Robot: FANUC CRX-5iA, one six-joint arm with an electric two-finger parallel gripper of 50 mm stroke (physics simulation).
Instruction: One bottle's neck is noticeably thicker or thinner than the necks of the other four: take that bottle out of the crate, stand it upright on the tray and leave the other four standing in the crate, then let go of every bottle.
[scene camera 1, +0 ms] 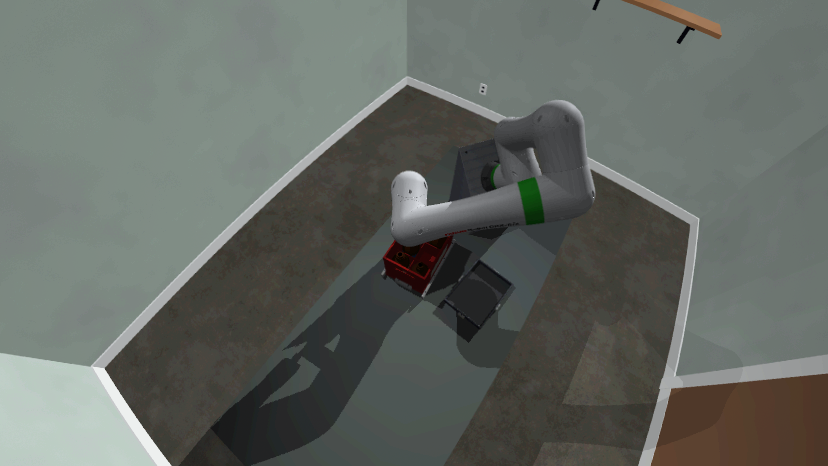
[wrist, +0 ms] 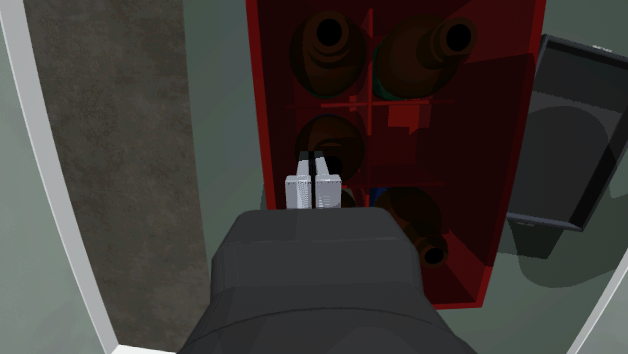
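Observation:
The red crate (scene camera 1: 405,272) (wrist: 257,100) holds several brown bottles. In the wrist view one bottle (wrist: 327,70) stands at the top left and another bottle (wrist: 415,60) leans to the right at the top right. A bottle (wrist: 335,132) in the middle left compartment is partly behind the fingertips. A bottle (wrist: 412,215) at the lower right is partly hidden by the gripper body, and a bit of another shows below the fingers. The middle right compartment is empty. My gripper (wrist: 311,165) is shut with nothing between its fingers, over the left column. The dark tray (scene camera 1: 478,292) (wrist: 555,145) holds no bottle.
The tray stands to the right of the crate in the wrist view, close to its wall. The crate's walls and red dividers (wrist: 370,60) surround the bottles. In the scene view the arm (scene camera 1: 475,217) reaches over the crate and hides its far part.

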